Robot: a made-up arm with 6 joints.
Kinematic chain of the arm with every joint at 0, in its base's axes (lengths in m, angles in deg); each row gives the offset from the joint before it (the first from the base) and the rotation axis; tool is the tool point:
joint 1: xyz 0 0 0.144 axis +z
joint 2: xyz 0 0.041 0 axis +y
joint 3: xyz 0 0 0.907 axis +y
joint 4: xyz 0 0 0.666 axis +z
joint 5: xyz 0 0 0 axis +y
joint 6: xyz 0 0 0.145 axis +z
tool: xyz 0 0 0
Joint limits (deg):
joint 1: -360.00..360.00
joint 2: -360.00..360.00
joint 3: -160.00..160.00
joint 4: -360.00..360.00
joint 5: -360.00..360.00
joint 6: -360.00..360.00
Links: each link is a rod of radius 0.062 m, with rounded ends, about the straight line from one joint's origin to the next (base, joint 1, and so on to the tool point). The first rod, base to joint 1, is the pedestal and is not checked.
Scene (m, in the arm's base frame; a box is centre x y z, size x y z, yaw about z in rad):
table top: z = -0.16
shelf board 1: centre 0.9 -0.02 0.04 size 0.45 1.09 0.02 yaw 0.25
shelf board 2: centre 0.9 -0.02 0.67 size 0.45 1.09 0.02 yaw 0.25
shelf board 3: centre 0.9 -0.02 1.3 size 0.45 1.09 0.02 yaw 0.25
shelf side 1: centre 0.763 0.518 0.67 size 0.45 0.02 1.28 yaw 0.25
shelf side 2: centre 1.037 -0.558 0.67 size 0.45 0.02 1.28 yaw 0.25
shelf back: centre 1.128 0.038 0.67 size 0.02 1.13 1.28 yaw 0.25
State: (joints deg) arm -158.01 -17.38 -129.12 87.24 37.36 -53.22
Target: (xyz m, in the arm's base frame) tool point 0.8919 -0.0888 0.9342
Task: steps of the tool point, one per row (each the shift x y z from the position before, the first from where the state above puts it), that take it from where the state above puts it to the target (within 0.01 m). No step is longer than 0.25 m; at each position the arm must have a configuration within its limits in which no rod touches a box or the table.
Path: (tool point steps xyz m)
1: -0.0557 -0.1271 0.1371
2: -0.1049 -0.1019 0.1144
3: -0.1390 -0.0614 0.0851
4: -0.1530 -0.0131 0.0521
5: -0.1462 0.0344 0.0175
6: 0.1586 -0.0549 0.1175
7: 0.1960 -0.0213 0.0702
8: 0.2170 0.0274 0.0172
9: 0.2166 0.0844 -0.0375

